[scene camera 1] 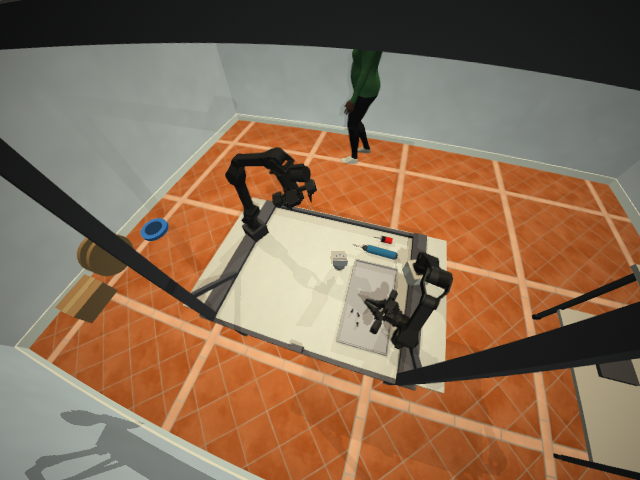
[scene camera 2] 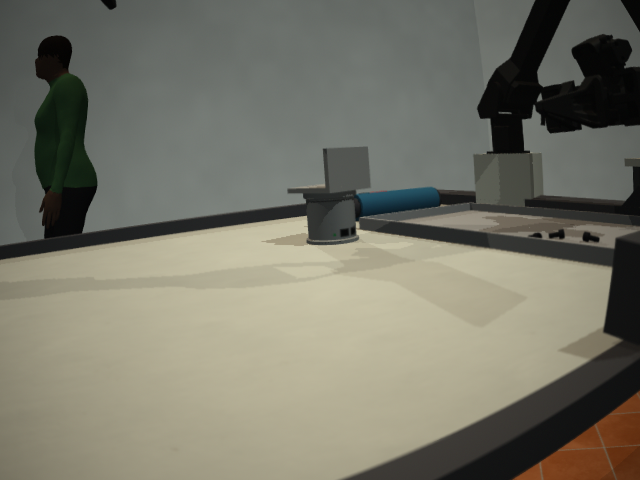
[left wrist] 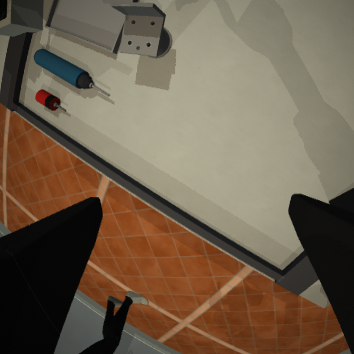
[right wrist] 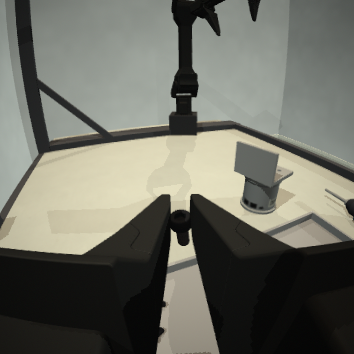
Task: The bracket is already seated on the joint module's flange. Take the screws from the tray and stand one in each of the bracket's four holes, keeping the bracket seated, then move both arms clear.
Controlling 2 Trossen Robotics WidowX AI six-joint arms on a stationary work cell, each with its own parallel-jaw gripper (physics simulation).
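Frame: origin at the left arm's base, x back, y right, z up, level; metres.
Seen in the pictures: left gripper, between the fingertips: (scene camera 1: 301,205) (scene camera 2: 141,3) (left wrist: 196,205) (right wrist: 235,27); right gripper, between the fingertips: (scene camera 1: 365,300) (scene camera 2: 539,106) (right wrist: 179,202); left arm's base, origin of its link: (scene camera 1: 253,225) (right wrist: 183,113); right arm's base, origin of its link: (scene camera 1: 420,268) (scene camera 2: 508,153).
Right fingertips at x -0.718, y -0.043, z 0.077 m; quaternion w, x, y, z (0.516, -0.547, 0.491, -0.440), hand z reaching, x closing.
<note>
Offsets run from my right fingertips to a thing's top centre. "*": to the spot under its first point.
The grey L-shaped bracket (scene camera 1: 338,254) (scene camera 2: 347,169) (left wrist: 143,32) (right wrist: 256,162) sits on the joint module @[dx +0.228, dy -0.118, dz -0.084 m] (scene camera 1: 339,265) (scene camera 2: 331,219) (right wrist: 259,195), its upright plate toward the tray. Its holes look empty in the left wrist view. Three black screws @[dx -0.003, dy +0.022, dz -0.133 m] (scene camera 1: 357,314) (scene camera 2: 557,234) lie in the grey tray @[dx -0.007, dy -0.059, dz -0.132 m] (scene camera 1: 372,273) (scene camera 2: 439,233) (left wrist: 87,25). My right gripper (scene camera 1: 366,302) (right wrist: 179,202) is shut on a black screw @[dx -0.005, dy -0.001, dz -0.002 m] (right wrist: 181,221), head up, above the tray. My left gripper (left wrist: 196,205) (right wrist: 235,27) is open and empty, high near the table's far-left corner in scene camera 1.
A blue driver @[* dx +0.105, dy -0.311, dz -0.108 m] (scene camera 1: 381,251) (scene camera 2: 398,201) (left wrist: 62,68) and a small red driver @[dx +0.148, dy -0.398, dz -0.113 m] (scene camera 1: 386,239) (left wrist: 48,99) lie beyond the tray and bracket in scene camera 1. A dark raised rim (scene camera 1: 351,219) (left wrist: 150,195) borders the table. A person (scene camera 1: 366,77) (scene camera 2: 64,134) stands beyond the table.
</note>
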